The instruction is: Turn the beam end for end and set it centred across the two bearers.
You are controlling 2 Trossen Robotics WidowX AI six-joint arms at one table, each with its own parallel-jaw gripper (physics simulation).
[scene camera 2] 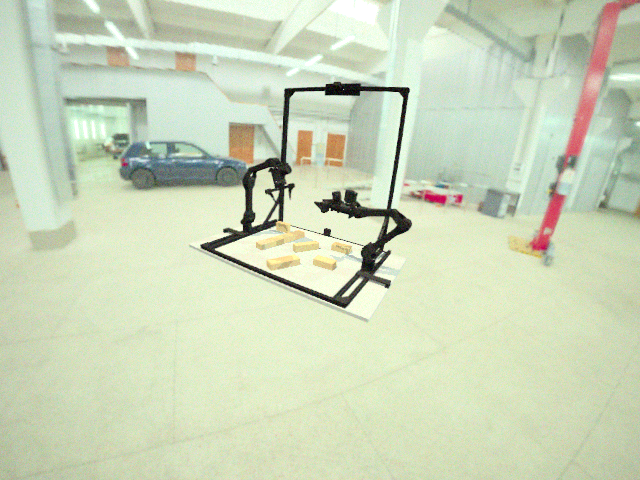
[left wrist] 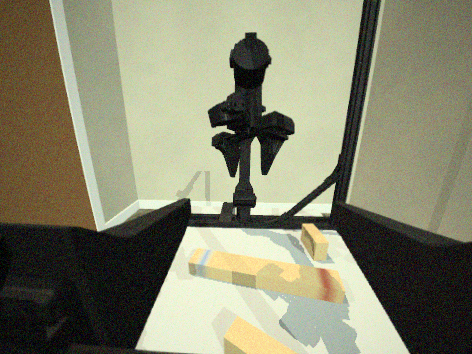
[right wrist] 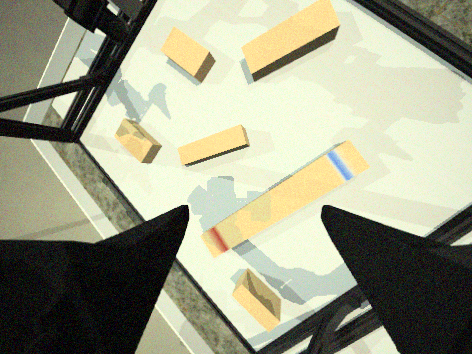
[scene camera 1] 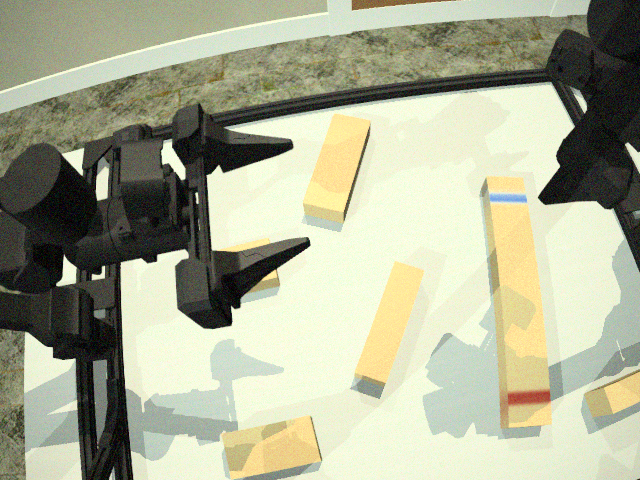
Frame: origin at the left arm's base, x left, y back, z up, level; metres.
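Seen in the pictures: left gripper, fingertip midpoint: [scene camera 2: 318, 201] [left wrist: 261, 206] [scene camera 1: 301, 189]; right gripper, fingertip midpoint: [scene camera 2: 283, 202] [left wrist: 246, 176] [right wrist: 254, 211] [scene camera 1: 554, 175]; left arm's base, link origin: [scene camera 2: 367, 269] [right wrist: 119, 31] [scene camera 1: 96, 340]; right arm's base, link origin: [scene camera 2: 247, 231] [left wrist: 243, 219].
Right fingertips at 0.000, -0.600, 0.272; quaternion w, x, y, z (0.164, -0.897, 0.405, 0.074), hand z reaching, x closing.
Offsets run from my right fingertips to a thing's top centre, as dx, dy, dz.
The long beam {-0.045, -0.035, -0.253} [scene camera 1: 522, 289] [scene camera 2: 271, 241] [left wrist: 240, 267] [right wrist: 300, 192] lies flat on the table. In scene camera 1 its blue band is at the upper end and its red band at the lower. Several plain wooden blocks lie apart from it; which two are the bearers I cannot tell. My left gripper [scene camera 1: 300, 192] is open and empty, above the table at the left of scene camera 1. My right gripper [scene camera 2: 279, 192] [left wrist: 246, 176] [right wrist: 254, 211] is open and empty, high above the table; one finger shows beside the beam's blue end in scene camera 1.
A large block {+0.222, +0.183, -0.253} [scene camera 1: 338, 167] [right wrist: 292, 40], a narrow block {-0.047, +0.161, -0.247} [scene camera 1: 391, 322] [right wrist: 215, 145] and two short blocks {-0.188, +0.348, -0.253} [scene camera 1: 271, 446] {+0.073, +0.366, -0.253} [right wrist: 187, 52] lie left of the beam in scene camera 1. Another block {-0.227, -0.161, -0.228} [scene camera 1: 615, 397] [left wrist: 315, 242] [right wrist: 255, 300] lies to its right. A black frame [scene camera 2: 273, 276] edges the table.
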